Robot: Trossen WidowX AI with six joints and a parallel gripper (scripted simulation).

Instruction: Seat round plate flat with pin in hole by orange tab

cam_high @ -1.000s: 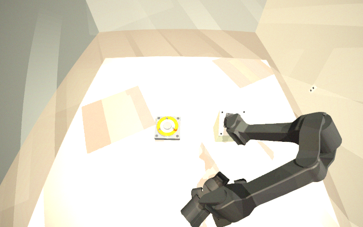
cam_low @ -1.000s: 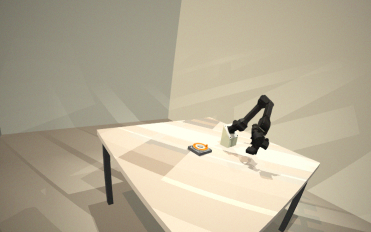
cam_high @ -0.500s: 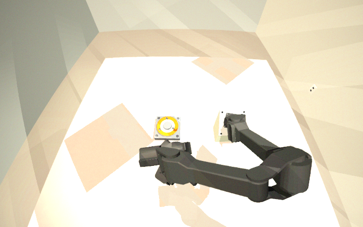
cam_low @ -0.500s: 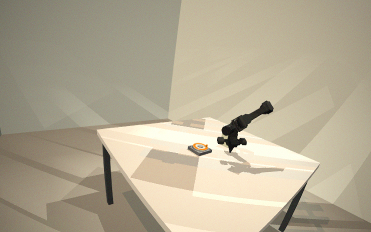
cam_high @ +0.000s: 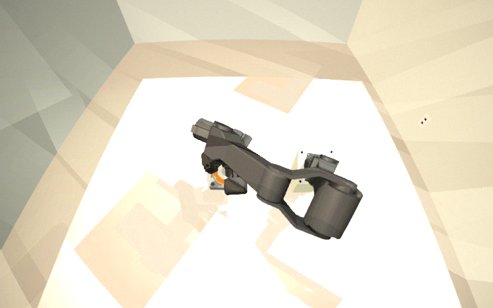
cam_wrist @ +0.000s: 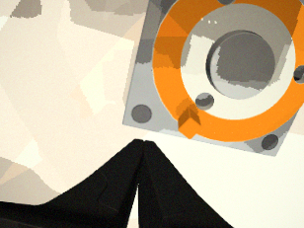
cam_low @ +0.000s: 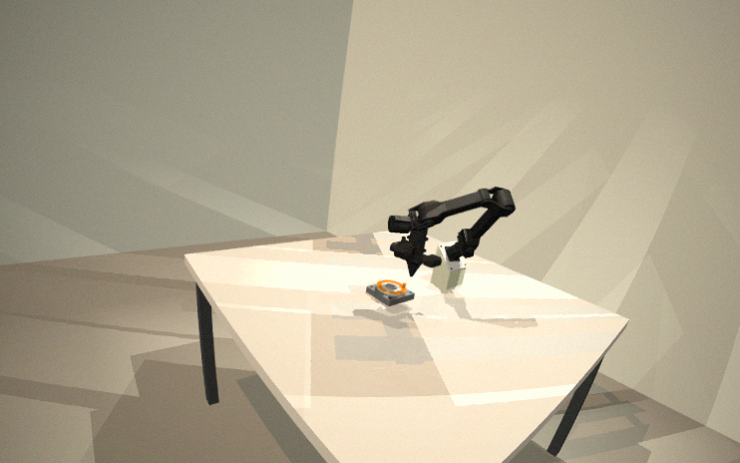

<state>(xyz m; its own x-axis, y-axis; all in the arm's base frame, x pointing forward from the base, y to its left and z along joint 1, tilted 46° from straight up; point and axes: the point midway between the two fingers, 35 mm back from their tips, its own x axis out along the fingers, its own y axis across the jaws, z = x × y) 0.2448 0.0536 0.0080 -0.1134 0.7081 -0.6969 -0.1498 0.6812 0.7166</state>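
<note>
My gripper tip is 4 cm short of the grey square base, 5 cm to the left of it and 6 cm above it.
</note>
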